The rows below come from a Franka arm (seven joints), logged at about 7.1 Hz.
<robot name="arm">
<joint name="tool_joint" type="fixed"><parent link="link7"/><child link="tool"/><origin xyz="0 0 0.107"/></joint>
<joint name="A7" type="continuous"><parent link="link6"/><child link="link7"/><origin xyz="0.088 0 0" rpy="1.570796 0 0"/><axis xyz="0 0 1"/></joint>
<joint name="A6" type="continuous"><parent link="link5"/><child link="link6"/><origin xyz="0 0 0" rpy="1.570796 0 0"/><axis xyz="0 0 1"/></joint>
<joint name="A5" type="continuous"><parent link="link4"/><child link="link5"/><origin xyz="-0.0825 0.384 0" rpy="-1.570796 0 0"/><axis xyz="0 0 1"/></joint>
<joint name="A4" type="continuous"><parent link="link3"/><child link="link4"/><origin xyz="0.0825 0 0" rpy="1.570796 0 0"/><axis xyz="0 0 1"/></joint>
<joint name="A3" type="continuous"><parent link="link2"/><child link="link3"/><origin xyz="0 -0.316 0" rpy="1.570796 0 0"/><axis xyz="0 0 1"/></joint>
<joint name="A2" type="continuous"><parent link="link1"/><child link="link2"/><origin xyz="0 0 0" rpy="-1.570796 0 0"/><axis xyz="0 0 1"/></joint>
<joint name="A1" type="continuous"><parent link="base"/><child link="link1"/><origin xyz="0 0 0.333"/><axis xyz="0 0 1"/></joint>
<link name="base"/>
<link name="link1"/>
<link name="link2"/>
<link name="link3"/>
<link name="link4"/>
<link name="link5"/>
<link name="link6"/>
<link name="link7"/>
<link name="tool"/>
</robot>
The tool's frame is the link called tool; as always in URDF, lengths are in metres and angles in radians. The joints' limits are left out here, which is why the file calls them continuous.
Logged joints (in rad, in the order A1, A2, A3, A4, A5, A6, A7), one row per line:
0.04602, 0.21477, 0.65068, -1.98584, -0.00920, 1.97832, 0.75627
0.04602, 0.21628, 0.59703, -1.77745, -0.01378, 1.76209, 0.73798
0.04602, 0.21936, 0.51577, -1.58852, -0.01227, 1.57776, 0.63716
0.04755, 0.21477, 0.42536, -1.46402, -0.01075, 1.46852, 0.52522
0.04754, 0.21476, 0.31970, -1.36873, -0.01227, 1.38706, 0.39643
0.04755, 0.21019, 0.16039, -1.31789, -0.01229, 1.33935, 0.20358
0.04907, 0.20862, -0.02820, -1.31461, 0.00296, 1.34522, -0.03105
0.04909, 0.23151, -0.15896, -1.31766, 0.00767, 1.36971, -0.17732
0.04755, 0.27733, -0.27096, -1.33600, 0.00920, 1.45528, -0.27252
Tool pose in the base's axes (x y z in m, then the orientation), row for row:
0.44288, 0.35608, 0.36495, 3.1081, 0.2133, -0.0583
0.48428, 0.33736, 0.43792, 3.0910, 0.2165, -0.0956
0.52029, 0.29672, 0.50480, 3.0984, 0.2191, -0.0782
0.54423, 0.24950, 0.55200, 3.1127, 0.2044, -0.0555
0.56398, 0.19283, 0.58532, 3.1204, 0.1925, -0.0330
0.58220, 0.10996, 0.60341, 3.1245, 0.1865, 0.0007
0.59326, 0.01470, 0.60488, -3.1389, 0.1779, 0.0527
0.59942, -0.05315, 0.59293, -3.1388, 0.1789, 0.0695
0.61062, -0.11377, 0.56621, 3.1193, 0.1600, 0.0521
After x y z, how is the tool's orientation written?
As angles about the fixed x, y, z axes (roll, pitch, yaw), in radians.
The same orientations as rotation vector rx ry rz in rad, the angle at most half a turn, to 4 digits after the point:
3.0955, -0.0847, -0.3329
3.0800, -0.1389, -0.3384
3.0863, -0.1134, -0.3420
3.1011, -0.0815, -0.3193
3.1088, -0.0481, -0.3007
3.1109, 0.0036, -0.2909
3.1261, 0.0820, -0.2789
3.1237, 0.1082, -0.2803
3.1042, 0.0837, -0.2480

